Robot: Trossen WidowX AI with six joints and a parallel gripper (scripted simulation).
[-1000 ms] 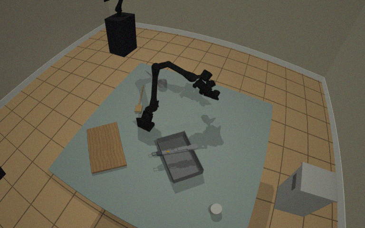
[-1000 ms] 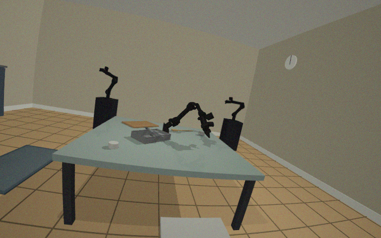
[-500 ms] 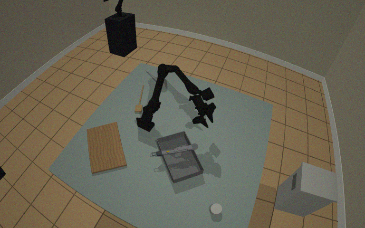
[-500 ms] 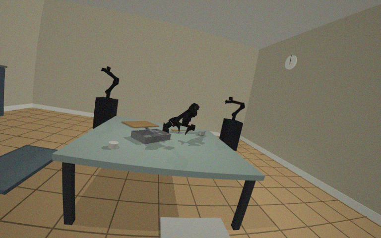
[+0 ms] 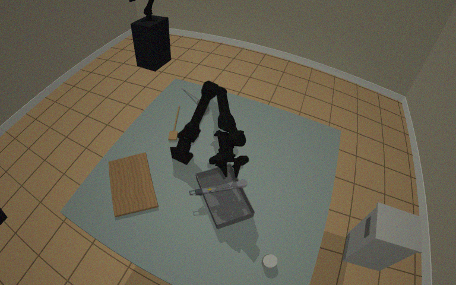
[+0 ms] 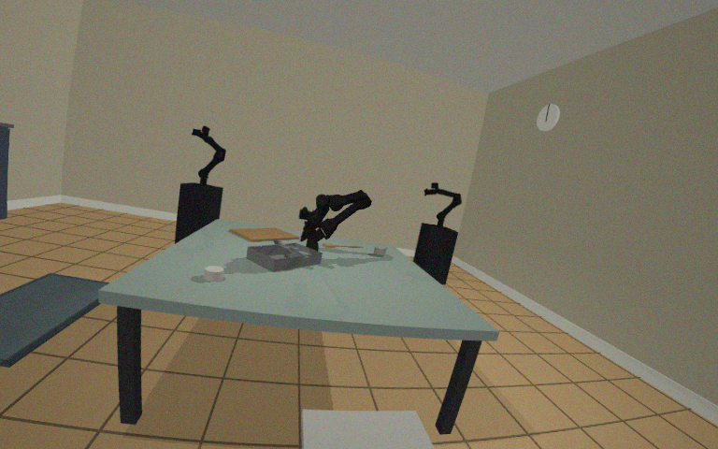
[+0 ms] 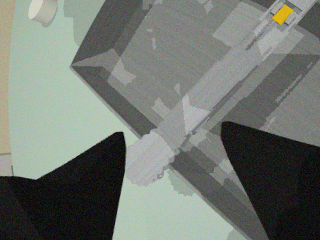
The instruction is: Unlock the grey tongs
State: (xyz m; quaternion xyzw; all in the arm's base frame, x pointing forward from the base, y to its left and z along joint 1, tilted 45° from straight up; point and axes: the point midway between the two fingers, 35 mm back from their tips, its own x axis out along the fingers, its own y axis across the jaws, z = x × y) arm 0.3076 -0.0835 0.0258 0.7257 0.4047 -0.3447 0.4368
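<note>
Right now my gripper tip is 90 mm above the grey roasting tin, 60 mm to the left of it and 10 mm past it. From my gripper tip the other things lie so: white round cup 340 mm ahead, 270 mm to the right, 100 mm below; wooden board 470 mm behind, 240 mm to the right, 110 mm below.
</note>
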